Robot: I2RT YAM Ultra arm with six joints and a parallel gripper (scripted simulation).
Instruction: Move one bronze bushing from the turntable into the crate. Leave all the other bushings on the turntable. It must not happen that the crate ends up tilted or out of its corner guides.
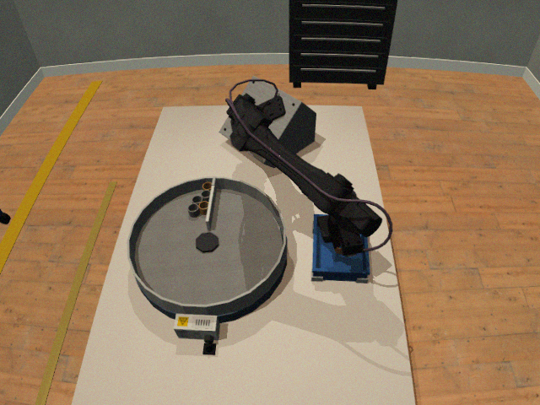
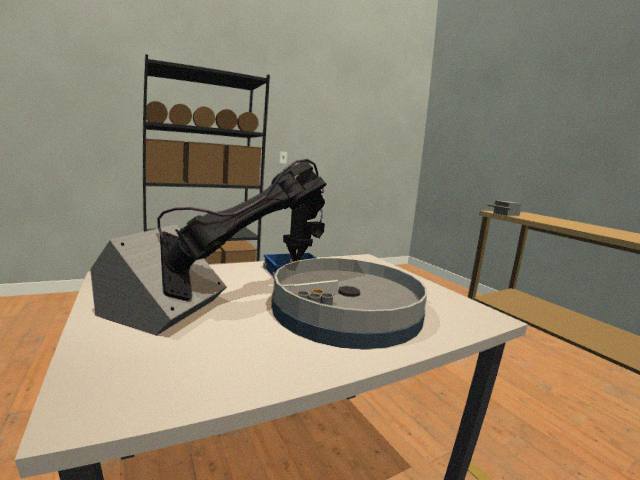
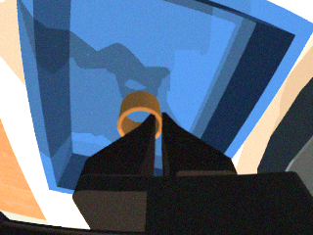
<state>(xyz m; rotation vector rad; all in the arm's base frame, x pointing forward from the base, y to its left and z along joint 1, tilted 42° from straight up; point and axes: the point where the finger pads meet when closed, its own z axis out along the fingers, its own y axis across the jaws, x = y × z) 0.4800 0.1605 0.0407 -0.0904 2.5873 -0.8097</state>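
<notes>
My gripper is now 10 mm to the right of the blue crate and 20 mm above it. From my hand the other things lie so: grey turntable 80 mm behind, 330 mm to the right, 10 mm above.
</notes>
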